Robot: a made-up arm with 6 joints. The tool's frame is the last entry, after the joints. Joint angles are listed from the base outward. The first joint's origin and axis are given. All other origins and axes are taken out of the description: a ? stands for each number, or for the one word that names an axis. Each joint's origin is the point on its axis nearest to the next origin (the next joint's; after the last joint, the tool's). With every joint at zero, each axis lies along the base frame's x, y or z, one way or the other. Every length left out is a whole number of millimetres.
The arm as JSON. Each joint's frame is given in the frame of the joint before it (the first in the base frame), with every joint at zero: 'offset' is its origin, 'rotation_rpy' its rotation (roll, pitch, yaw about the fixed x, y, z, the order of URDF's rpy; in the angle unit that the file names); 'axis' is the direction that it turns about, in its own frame. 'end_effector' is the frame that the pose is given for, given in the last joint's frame.
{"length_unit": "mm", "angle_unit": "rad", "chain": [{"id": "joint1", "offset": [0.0, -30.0, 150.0], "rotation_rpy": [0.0, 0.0, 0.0], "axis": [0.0, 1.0, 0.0]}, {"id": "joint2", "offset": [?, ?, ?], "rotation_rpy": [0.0, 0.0, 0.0], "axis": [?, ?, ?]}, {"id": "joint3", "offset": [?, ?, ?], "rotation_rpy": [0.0, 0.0, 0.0], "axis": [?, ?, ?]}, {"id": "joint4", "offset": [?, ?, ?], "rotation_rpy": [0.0, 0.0, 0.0], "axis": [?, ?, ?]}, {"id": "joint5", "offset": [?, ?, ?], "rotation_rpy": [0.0, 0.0, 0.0], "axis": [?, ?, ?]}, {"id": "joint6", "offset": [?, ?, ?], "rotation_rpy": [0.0, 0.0, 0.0], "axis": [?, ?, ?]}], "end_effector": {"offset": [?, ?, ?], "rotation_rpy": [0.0, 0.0, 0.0]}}
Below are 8 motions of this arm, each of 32 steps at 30 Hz.
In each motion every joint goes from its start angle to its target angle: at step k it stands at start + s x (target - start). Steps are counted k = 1, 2, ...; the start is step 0. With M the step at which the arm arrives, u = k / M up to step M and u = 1 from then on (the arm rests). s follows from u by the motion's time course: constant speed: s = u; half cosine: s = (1 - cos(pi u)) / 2; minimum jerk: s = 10 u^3 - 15 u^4 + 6 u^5.
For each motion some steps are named. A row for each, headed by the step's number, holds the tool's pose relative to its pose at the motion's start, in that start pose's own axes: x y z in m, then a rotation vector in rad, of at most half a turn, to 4 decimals.
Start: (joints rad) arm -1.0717 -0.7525 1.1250 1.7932 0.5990 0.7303
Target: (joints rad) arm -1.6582 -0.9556 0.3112 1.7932 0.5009 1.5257
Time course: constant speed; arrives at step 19
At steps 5, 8, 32:
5: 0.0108 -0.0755 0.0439 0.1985 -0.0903 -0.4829
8: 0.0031 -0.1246 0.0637 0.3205 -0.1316 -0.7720
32: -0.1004 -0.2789 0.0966 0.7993 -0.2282 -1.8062

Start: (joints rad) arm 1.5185 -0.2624 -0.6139 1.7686 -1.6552 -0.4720
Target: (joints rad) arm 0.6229 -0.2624 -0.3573 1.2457 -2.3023 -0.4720
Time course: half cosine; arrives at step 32
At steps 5, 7, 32:
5: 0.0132 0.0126 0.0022 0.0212 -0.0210 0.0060
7: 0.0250 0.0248 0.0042 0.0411 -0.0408 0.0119
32: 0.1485 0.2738 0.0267 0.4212 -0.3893 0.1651

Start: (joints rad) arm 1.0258 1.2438 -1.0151 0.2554 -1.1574 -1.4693
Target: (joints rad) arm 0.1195 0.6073 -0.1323 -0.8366 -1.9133 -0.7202
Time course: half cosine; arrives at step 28
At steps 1, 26, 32:
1: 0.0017 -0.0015 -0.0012 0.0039 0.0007 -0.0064
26: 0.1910 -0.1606 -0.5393 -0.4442 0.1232 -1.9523
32: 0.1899 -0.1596 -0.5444 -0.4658 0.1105 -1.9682

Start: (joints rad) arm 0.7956 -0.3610 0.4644 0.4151 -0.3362 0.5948
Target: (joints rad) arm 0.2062 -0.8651 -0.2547 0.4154 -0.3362 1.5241
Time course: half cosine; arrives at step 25
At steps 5, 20, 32:
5: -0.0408 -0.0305 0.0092 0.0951 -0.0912 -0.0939
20: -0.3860 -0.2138 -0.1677 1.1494 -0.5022 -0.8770
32: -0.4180 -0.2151 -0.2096 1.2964 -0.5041 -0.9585

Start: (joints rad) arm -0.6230 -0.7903 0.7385 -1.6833 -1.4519 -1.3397
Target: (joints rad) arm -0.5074 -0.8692 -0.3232 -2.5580 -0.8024 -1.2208
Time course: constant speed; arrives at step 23
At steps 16, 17, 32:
16: -0.2240 -0.1064 -0.0566 -0.1269 0.3500 -0.0117
17: -0.2350 -0.1173 -0.0608 -0.1372 0.3710 -0.0127
32: -0.2901 -0.1910 -0.0864 -0.2047 0.4949 -0.0201

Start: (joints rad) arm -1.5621 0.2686 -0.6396 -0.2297 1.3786 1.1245
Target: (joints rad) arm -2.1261 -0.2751 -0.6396 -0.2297 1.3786 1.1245
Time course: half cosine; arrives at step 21
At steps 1, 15, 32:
1: -0.0010 -0.0022 0.0021 -0.0025 -0.0010 -0.0035
15: -0.2505 -0.2264 0.2819 -0.3482 -0.0474 -0.5268
32: -0.3267 -0.2466 0.3398 -0.4222 -0.0298 -0.6532

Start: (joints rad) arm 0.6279 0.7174 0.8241 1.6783 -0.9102 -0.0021
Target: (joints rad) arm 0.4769 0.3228 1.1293 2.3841 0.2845 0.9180
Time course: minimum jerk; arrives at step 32
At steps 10, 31, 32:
10: -0.0104 -0.0147 0.0261 -0.2731 -0.1100 -0.1191
31: -0.1551 0.0453 0.1532 -1.1505 -1.2498 -0.6524
32: -0.1552 0.0453 0.1532 -1.1507 -1.2503 -0.6526

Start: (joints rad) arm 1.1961 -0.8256 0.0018 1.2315 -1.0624 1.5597
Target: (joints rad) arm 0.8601 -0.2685 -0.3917 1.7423 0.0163 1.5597
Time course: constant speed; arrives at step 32
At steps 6, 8, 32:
6: 0.0262 0.0209 0.0458 0.1350 -0.0906 0.1666
8: 0.0343 0.0267 0.0612 0.1905 -0.1208 0.2146
32: 0.1410 0.0216 0.2181 1.1239 -0.4033 0.3634

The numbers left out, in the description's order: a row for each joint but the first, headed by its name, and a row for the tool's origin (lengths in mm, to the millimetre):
joint2: xyz 250.0 0.0 80.0, axis 0.0 0.0 1.0
joint3: xyz -260.0 -220.0 0.0, axis 0.0 1.0 0.0
joint4: xyz 80.0 0.0 320.0, axis 0.0 -1.0 0.0
joint5: xyz -100.0 0.0 30.0, axis -1.0 0.0 0.0
joint6: xyz 0.0 -70.0 -40.0, axis 0.0 0.0 -1.0
tool: xyz 80.0 -10.0 0.0

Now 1 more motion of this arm.
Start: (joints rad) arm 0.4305 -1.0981 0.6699 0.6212 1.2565 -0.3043
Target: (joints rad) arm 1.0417 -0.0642 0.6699 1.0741 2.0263 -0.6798
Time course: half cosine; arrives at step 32
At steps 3, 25, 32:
3: 0.0074 -0.0012 0.0046 -0.0344 -0.0119 0.0112
25: 0.3016 0.1057 0.1695 -1.1752 -0.4797 0.3430
32: 0.3356 0.1406 0.1813 -1.2770 -0.5439 0.3657

